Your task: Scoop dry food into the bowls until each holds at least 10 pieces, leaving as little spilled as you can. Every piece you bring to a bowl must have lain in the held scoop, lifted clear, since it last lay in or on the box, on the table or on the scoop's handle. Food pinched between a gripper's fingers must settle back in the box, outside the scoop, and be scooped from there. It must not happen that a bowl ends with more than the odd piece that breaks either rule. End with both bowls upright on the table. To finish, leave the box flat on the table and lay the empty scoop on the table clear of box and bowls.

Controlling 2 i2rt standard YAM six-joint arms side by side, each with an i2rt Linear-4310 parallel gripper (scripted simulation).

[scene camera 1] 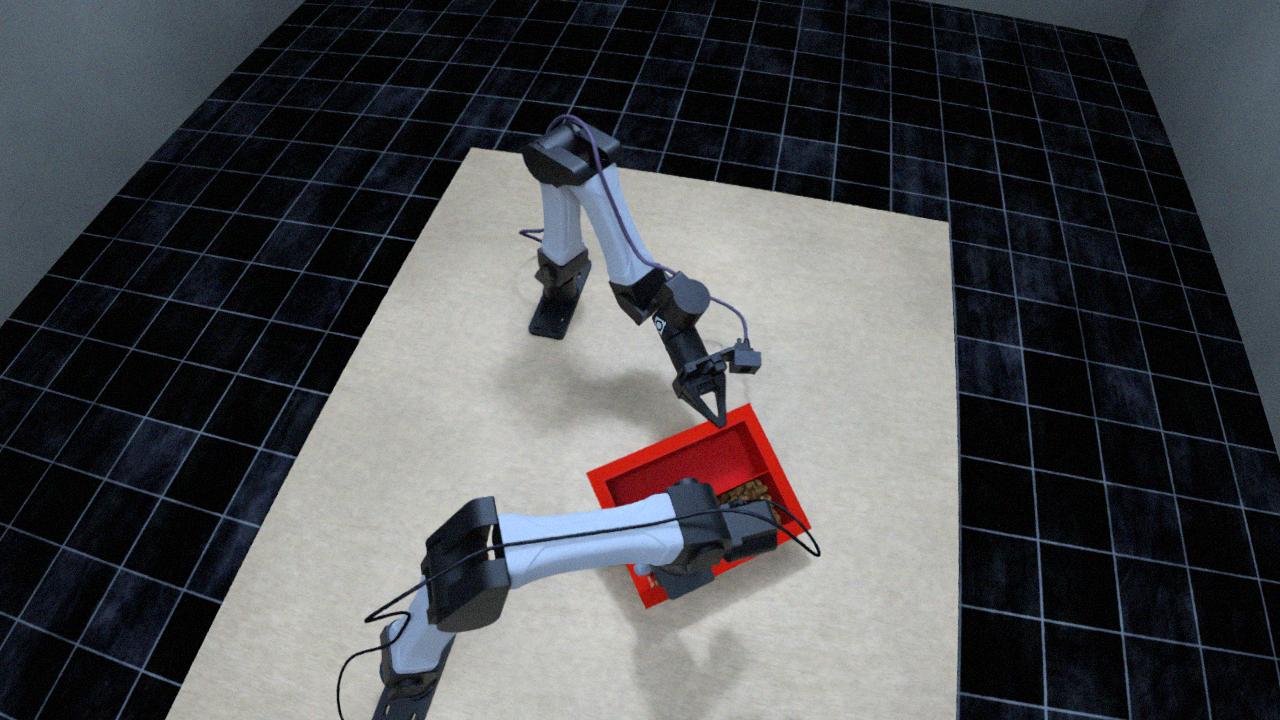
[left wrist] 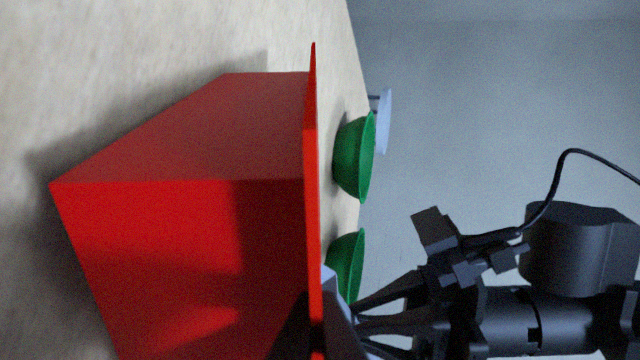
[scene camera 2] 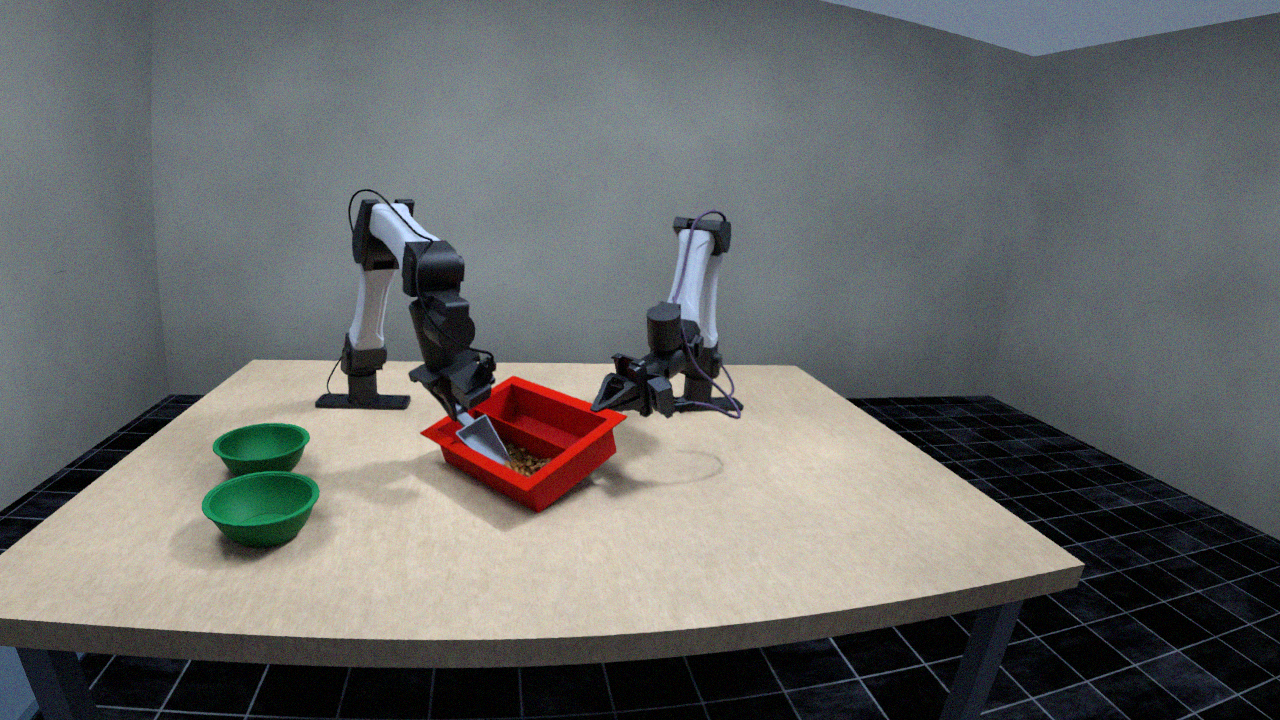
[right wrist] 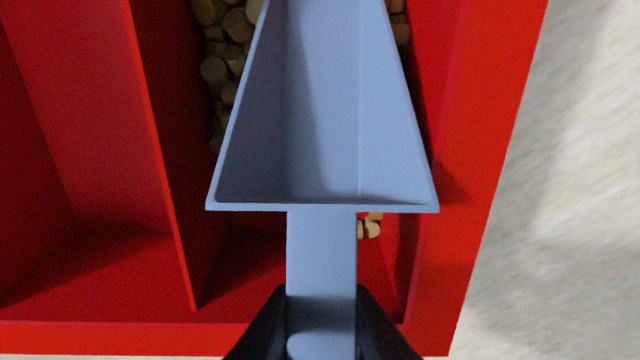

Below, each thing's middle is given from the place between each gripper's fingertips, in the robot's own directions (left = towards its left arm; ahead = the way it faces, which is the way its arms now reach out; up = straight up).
I see my right gripper [scene camera 2: 459,417] 3 cm to the right of the grey-blue scoop [scene camera 2: 479,434], 3 cm above it and 2 cm short of it. The rest, counted from my right hand: red box [scene camera 2: 549,424]: 10 cm to the left, 3 cm below, 3 cm ahead.
I see the red box 10 mm behind my left hand [scene camera 1: 722,427], 120 mm to the right of it and 50 mm below it. Round my left hand: grey-blue scoop: 20 mm behind, 190 mm to the right, 50 mm below.
